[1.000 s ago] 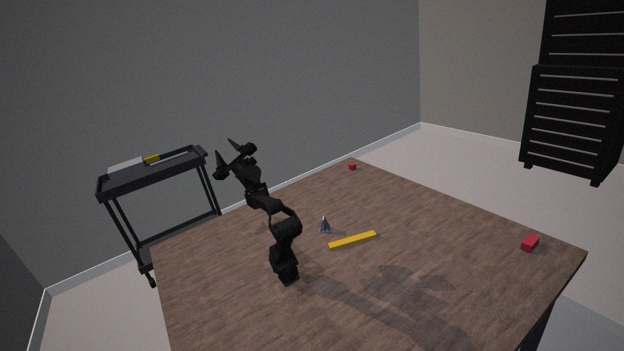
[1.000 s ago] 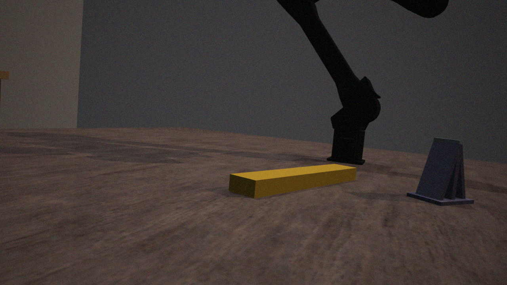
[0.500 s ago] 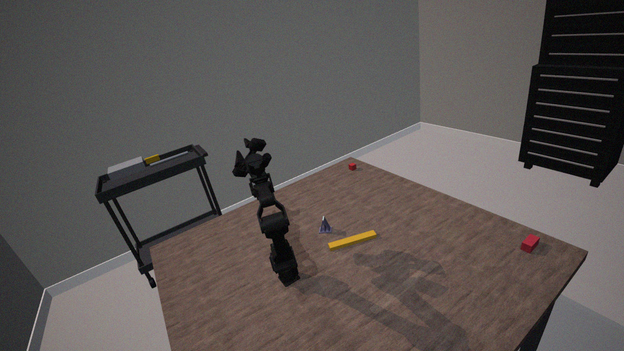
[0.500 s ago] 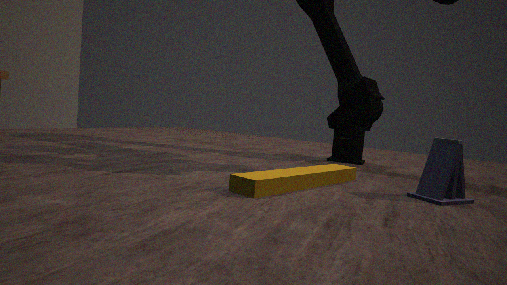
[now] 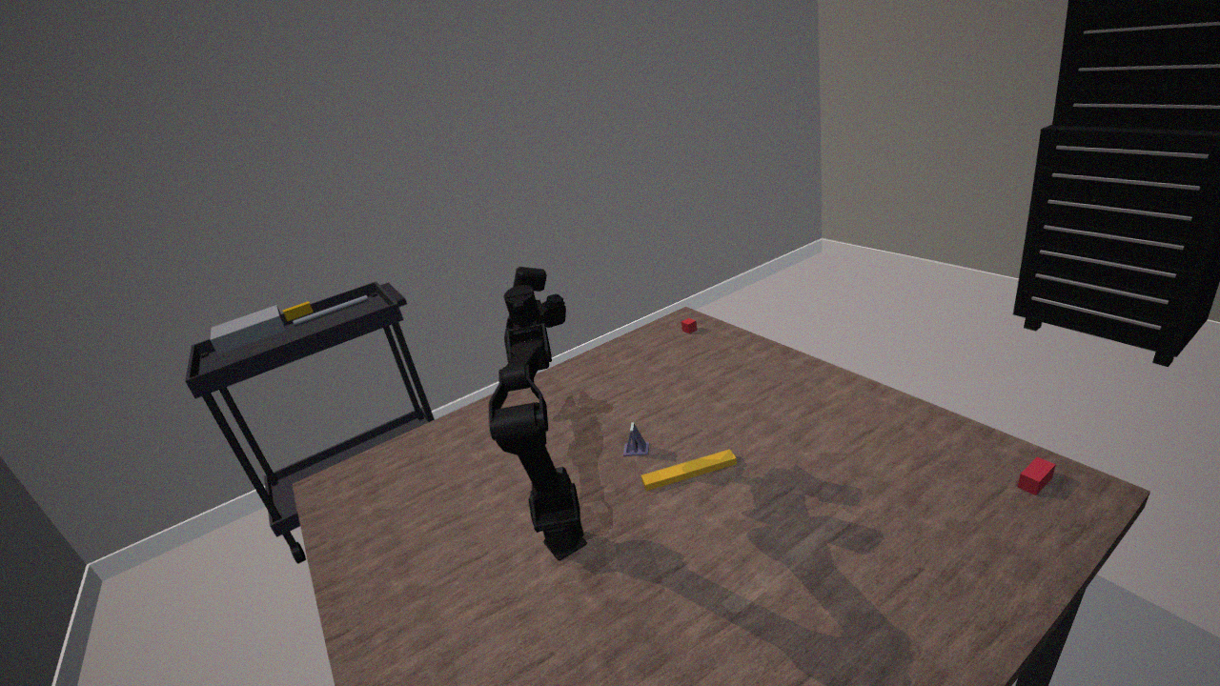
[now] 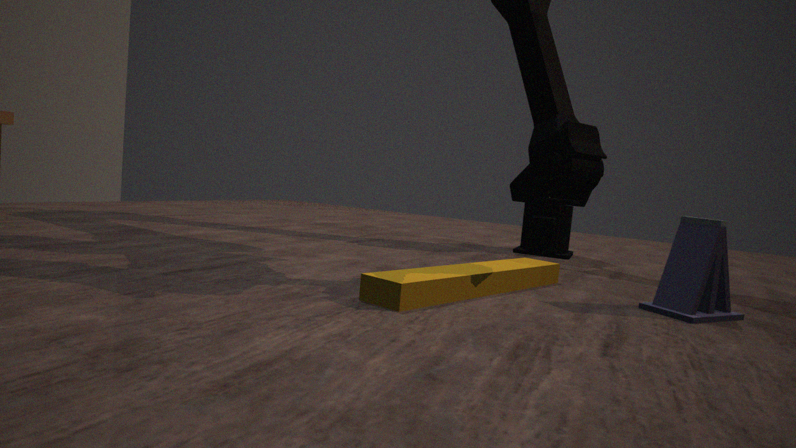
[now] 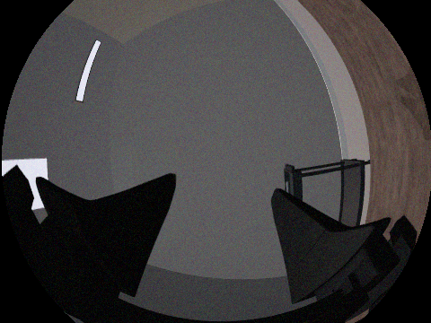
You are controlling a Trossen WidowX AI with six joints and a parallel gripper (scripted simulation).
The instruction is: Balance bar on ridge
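Now: gripper tip 38 cm to the left of the yellow bar, 37 cm above it and 12 cm short of it. Also, from my gripper tip: small red cube (56 cm ahead, 36 cm below, 13 cm to the left).
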